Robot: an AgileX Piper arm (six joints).
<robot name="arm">
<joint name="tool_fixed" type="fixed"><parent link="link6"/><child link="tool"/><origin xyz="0 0 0" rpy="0 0 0"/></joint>
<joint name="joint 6" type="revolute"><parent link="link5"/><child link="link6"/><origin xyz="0.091 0 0" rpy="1.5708 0 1.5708"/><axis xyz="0 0 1"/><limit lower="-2.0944" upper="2.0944"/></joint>
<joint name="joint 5" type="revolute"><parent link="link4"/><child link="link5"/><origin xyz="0 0 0" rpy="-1.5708 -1.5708 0"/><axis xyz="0 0 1"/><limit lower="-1.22" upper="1.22"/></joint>
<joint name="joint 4" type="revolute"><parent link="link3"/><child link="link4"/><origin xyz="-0.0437 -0.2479 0" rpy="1.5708 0 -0.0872"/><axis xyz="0 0 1"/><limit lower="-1.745" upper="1.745"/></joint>
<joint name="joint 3" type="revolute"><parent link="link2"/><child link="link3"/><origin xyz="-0.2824 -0.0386 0" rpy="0 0 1.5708"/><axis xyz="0 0 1"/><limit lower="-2.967" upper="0"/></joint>
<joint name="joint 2" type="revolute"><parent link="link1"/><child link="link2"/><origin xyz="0 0 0" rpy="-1.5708 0 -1.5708"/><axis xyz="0 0 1"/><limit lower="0" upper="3.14"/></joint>
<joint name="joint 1" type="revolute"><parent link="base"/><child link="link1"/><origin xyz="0 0 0.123" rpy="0 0 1.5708"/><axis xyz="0 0 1"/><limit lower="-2.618" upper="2.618"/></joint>
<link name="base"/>
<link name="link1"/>
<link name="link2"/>
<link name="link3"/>
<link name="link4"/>
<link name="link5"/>
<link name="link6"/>
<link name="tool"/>
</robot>
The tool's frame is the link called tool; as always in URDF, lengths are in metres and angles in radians.
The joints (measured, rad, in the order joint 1, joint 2, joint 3, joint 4, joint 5, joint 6), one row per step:
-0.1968 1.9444 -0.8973 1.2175 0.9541 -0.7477
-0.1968 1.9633 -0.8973 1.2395 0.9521 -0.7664
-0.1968 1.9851 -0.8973 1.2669 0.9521 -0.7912
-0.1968 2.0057 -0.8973 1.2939 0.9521 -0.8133
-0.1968 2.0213 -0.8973 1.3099 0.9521 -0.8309
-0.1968 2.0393 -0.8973 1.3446 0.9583 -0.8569
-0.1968 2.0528 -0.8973 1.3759 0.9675 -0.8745
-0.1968 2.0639 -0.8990 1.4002 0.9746 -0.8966
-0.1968 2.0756 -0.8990 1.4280 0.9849 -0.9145
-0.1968 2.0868 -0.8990 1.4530 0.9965 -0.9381
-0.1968 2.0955 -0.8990 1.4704 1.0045 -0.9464
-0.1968 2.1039 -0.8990 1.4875 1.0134 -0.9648
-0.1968 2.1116 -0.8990 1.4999 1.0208 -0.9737
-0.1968 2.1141 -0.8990 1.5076 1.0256 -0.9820
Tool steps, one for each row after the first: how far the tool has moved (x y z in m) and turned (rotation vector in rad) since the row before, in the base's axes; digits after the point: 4 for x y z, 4 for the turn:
0.0014 0.0002 -0.0051 0.0096 0.0020 -0.0074
0.0015 0.0003 -0.0057 0.0127 0.0001 -0.0074
0.0014 0.0003 -0.0054 0.0123 0.0010 -0.0093
0.0007 0.0002 -0.0043 0.0065 0.0005 -0.0030
0.0016 0.0006 -0.0041 0.0189 -0.0049 -0.0115
0.0014 0.0007 -0.0026 0.0207 -0.0028 -0.0127
0.0015 0.0004 -0.0020 0.0130 -0.0100 -0.0055
0.0012 0.0006 -0.0021 0.0187 -0.0051 -0.0099
0.0010 0.0006 -0.0020 0.0163 -0.0103 -0.0043
0.0007 0.0004 -0.0017 0.0138 -0.0001 -0.0076
0.0006 0.0004 -0.0015 0.0110 -0.0086 -0.0020
0.0004 0.0004 -0.0016 0.0105 -0.0013 -0.0035
0.0003 0.0002 -0.0002 0.0053 -0.0054 -0.0008

